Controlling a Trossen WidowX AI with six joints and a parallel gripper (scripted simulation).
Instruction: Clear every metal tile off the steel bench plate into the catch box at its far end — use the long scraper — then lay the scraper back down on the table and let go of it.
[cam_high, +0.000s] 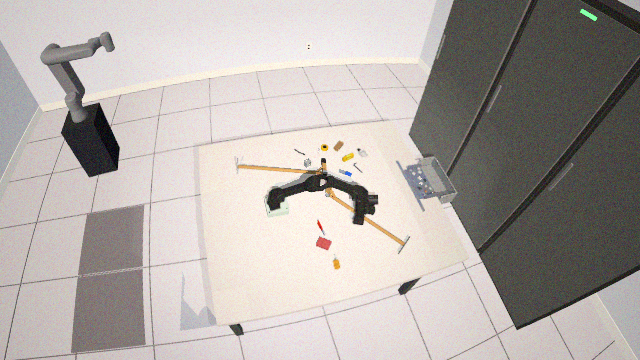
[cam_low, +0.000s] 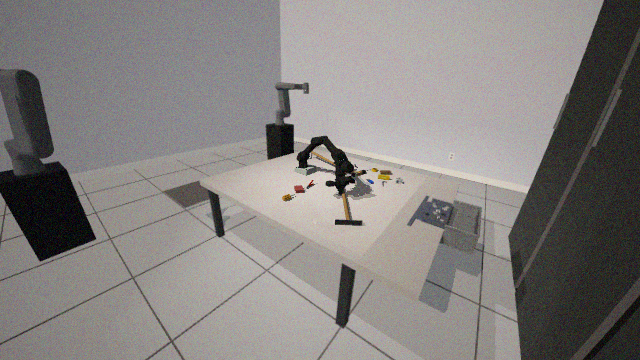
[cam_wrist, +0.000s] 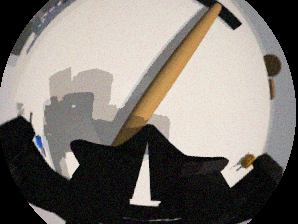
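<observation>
My gripper tip is now 20 mm short of the long scraper, 10 mm to the left of it and 50 mm below it. Round my gripper tip: red block 270 mm behind, 90 mm to the right; orange item 250 mm behind, 220 mm to the right; red tool 250 mm behind, 10 mm to the left.
</observation>
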